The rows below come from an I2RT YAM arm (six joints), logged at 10 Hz.
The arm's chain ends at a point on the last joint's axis. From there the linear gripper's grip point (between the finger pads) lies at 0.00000 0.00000 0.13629 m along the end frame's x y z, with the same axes.
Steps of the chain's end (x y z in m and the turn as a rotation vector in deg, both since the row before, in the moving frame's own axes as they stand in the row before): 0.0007 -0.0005 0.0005 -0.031 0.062 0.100; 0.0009 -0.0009 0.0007 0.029 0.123 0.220; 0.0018 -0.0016 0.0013 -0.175 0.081 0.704; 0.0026 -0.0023 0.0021 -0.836 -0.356 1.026; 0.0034 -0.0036 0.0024 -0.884 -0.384 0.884; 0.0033 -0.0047 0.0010 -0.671 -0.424 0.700; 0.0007 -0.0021 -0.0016 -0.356 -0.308 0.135; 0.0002 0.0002 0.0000 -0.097 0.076 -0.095
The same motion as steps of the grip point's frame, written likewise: 0.0008 -0.0004 0.0005 -0.031 0.062 0.100; 0.0012 -0.0010 0.0007 0.029 0.123 0.220; 0.0020 -0.0012 0.0013 -0.175 0.081 0.704; 0.0017 -0.0003 0.0021 -0.836 -0.356 1.026; 0.0025 -0.0015 0.0024 -0.884 -0.384 0.884; 0.0023 -0.0031 0.0010 -0.671 -0.424 0.700; 0.0000 -0.0013 -0.0016 -0.356 -0.308 0.135; 0.0004 0.0004 0.0000 -0.097 0.076 -0.095
